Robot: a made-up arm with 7 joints. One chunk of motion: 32 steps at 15 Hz.
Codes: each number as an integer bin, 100 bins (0 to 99) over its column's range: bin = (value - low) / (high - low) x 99, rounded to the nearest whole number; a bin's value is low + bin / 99 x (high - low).
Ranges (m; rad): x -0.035..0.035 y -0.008..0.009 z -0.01..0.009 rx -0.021..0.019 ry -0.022..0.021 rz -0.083..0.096
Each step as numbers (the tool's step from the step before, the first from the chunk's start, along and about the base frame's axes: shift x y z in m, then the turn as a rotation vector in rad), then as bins.
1 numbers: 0.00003 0.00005 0.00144 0.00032 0.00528 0.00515
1 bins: 50 47 60 53 63 49
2 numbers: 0.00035 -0.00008 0.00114 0.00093 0.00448 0.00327
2 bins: 50 46 58 54 61 48
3 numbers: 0.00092 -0.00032 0.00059 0.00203 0.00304 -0.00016
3 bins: 51 45 55 57 58 46
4 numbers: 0.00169 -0.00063 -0.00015 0.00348 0.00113 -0.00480
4 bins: 52 43 51 61 53 43
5 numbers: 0.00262 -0.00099 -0.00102 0.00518 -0.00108 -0.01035
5 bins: 53 41 47 65 48 40
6 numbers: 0.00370 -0.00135 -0.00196 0.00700 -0.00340 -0.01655
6 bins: 55 39 42 69 43 37
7 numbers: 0.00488 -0.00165 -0.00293 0.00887 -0.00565 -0.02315
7 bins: 56 37 37 74 38 33
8 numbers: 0.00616 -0.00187 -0.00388 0.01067 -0.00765 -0.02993
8 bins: 58 36 32 78 33 29
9 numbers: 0.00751 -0.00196 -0.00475 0.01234 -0.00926 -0.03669
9 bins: 60 35 27 83 29 26
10 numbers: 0.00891 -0.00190 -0.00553 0.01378 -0.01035 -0.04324
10 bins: 62 36 23 86 27 22
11 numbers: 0.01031 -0.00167 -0.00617 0.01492 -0.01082 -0.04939
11 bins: 64 37 20 89 26 19
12 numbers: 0.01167 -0.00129 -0.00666 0.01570 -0.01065 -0.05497
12 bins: 66 39 17 91 26 16
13 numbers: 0.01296 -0.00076 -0.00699 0.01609 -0.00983 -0.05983
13 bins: 68 42 16 92 28 13
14 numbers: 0.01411 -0.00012 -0.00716 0.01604 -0.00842 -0.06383
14 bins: 69 46 15 92 31 11
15 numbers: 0.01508 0.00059 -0.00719 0.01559 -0.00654 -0.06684
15 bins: 71 50 15 91 36 9
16 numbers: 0.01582 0.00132 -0.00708 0.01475 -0.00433 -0.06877
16 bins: 72 54 15 88 41 8
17 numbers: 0.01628 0.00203 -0.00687 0.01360 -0.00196 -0.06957
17 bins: 73 58 16 86 46 7
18 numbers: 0.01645 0.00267 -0.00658 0.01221 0.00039 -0.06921
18 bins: 73 62 18 82 52 8
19 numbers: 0.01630 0.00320 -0.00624 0.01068 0.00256 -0.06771
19 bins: 73 65 20 78 57 8
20 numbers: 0.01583 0.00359 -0.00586 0.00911 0.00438 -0.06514
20 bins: 72 67 22 75 61 10
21 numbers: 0.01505 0.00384 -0.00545 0.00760 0.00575 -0.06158
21 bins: 71 69 24 71 64 12
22 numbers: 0.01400 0.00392 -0.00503 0.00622 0.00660 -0.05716
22 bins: 69 69 26 67 66 14
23 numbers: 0.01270 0.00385 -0.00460 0.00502 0.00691 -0.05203
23 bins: 67 69 28 64 67 17
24 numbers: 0.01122 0.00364 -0.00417 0.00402 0.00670 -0.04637
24 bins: 65 68 30 62 66 20
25 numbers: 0.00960 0.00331 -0.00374 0.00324 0.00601 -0.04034
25 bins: 63 66 33 60 64 24
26 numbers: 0.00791 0.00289 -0.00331 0.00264 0.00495 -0.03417
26 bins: 61 63 35 59 62 27
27 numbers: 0.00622 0.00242 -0.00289 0.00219 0.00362 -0.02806
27 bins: 58 61 37 57 59 30
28 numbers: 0.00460 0.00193 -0.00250 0.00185 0.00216 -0.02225
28 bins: 56 58 39 57 56 34
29 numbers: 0.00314 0.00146 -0.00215 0.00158 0.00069 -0.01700
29 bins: 54 55 41 56 52 37
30 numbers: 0.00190 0.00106 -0.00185 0.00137 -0.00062 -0.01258
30 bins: 52 53 42 55 49 39
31 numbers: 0.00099 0.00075 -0.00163 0.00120 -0.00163 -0.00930
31 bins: 51 51 44 55 47 41
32 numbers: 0.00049 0.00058 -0.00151 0.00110 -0.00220 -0.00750
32 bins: 50 50 44 55 46 42
